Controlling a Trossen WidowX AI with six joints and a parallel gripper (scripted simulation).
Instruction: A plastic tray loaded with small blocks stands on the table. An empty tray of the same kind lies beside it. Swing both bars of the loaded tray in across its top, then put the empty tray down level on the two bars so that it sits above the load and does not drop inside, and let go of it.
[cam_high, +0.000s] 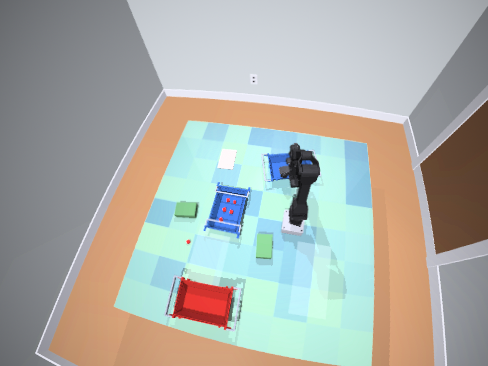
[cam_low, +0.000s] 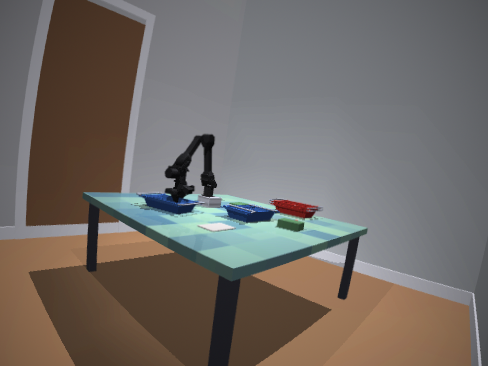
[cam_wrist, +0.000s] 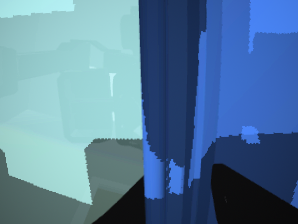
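Right now my gripper tip is 70 mm to the left of the blue tray, 30 mm below it and 30 mm short of it. From my gripper tip the other things lie so: small red block: 550 mm to the left, 430 mm ahead; white flat plate: 430 mm ahead, 20 mm to the right, 10 mm below.
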